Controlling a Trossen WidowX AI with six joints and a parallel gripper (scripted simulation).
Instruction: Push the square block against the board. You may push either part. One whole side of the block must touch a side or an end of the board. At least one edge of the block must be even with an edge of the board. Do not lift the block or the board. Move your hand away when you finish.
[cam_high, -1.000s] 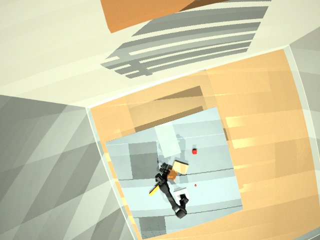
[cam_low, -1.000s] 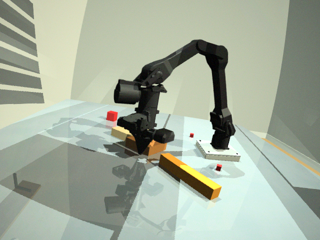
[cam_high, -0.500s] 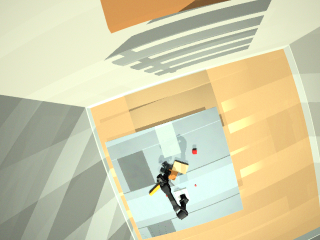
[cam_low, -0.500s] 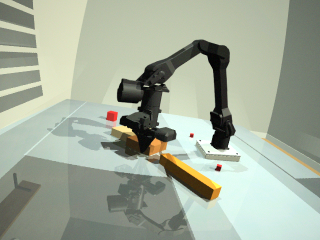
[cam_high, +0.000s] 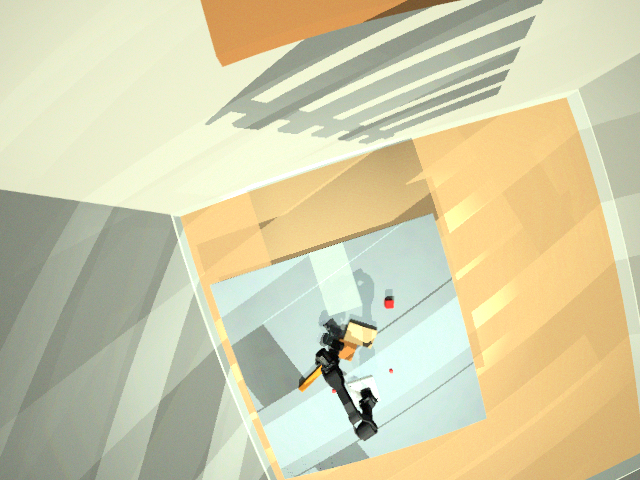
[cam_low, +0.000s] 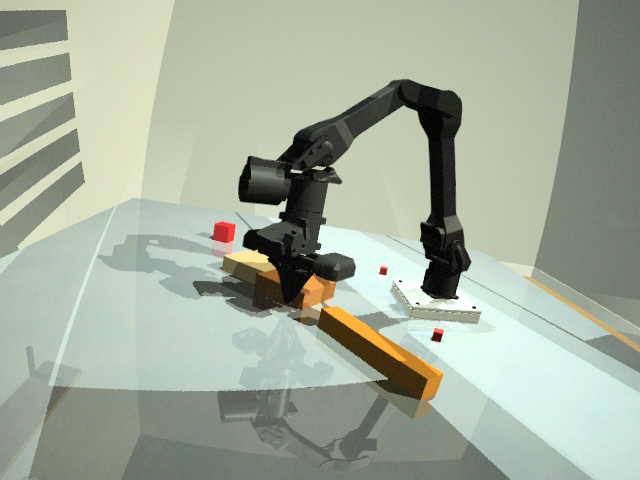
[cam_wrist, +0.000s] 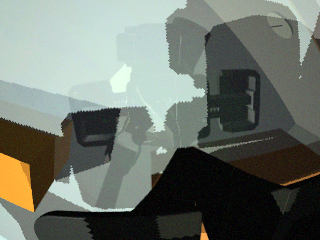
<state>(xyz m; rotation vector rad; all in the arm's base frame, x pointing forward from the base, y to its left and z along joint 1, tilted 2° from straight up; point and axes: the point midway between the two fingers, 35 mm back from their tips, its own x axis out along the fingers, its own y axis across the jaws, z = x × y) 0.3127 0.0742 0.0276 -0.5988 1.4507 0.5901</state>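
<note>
Now: the orange square block 7 cm to the right of my gripper tip, 2 cm behind it and 1 cm above it. The rest, counted from my gripper tip: flat pale block: 18 cm to the right, 2 cm ahead, 1 cm above; then red cube: 39 cm to the right, 12 cm ahead, 1 cm above; then long orange board: 15 cm to the left, 10 cm behind, 1 cm above.
</note>
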